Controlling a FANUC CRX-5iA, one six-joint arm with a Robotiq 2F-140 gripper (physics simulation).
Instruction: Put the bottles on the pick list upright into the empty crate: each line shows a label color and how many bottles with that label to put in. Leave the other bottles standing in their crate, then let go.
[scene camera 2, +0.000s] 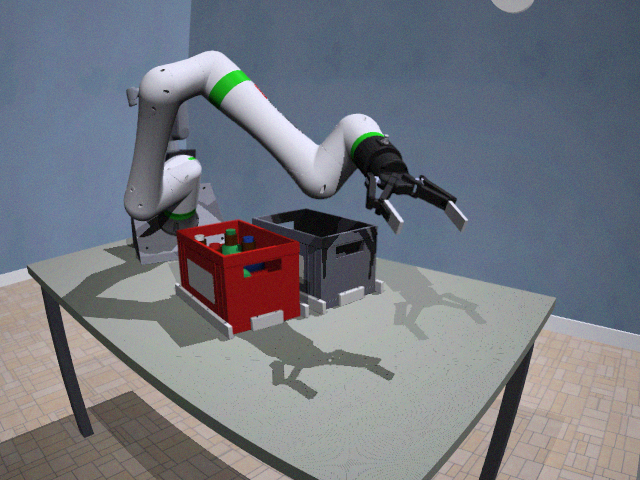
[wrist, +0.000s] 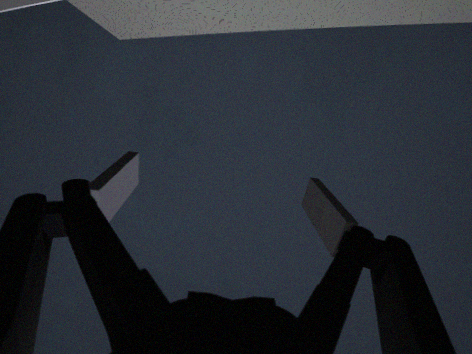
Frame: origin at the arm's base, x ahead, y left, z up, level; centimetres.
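Seen in the pictures: gripper, fingertip midpoint: (scene camera 2: 434, 227) (wrist: 225, 180); arm's base, origin of the base link: (scene camera 2: 178, 221).
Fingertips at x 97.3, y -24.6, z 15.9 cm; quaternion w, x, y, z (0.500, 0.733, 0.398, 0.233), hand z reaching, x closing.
Pixels of each thing's top centre, then the offset from my fingertips to it. "pt": a spot on its surface instead. Level surfaces: height alone.
- red crate, middle of its top: (scene camera 2: 232, 235) dx -47.9, dy -0.2, dz -8.4 cm
- green-capped bottle, middle of its top: (scene camera 2: 230, 229) dx -55.1, dy +6.9, dz -9.6 cm
- blue-capped bottle, surface spot: (scene camera 2: 248, 243) pt dx -45.6, dy +2.9, dz -10.7 cm
- white-capped bottle, middle of its top: (scene camera 2: 199, 235) dx -58.0, dy -1.6, dz -9.6 cm
- red top, surface spot: (scene camera 2: 214, 246) pt dx -48.5, dy -5.7, dz -9.8 cm
- dark grey crate, middle of its top: (scene camera 2: 312, 221) dx -40.1, dy +21.6, dz -8.4 cm
- table, its level: dz -26.0 cm
My gripper (scene camera 2: 430, 223) (wrist: 225, 180) is open, its two pale finger pads wide apart with no object between them. It hangs high, to the right of both crates in the scene view. The red crate (scene camera 2: 264, 299) holds several upright bottles: a green-capped bottle (scene camera 2: 230, 239), a blue-capped bottle (scene camera 2: 248, 243), a white-capped bottle (scene camera 2: 200, 238) and a red top (scene camera 2: 214, 246). Their labels are mostly hidden by the crate walls. The dark grey crate (scene camera 2: 345, 273) stands beside the red one; its floor is hidden. The pick list cannot be made out in these views.
Low white blocks and strips (scene camera 2: 267, 320) (scene camera 2: 351, 295) stand along the crates on the table (scene camera 2: 361, 413). The arm's base is behind the red crate. A blue wall (scene camera 2: 491, 155) (wrist: 225, 110) rises behind the table.
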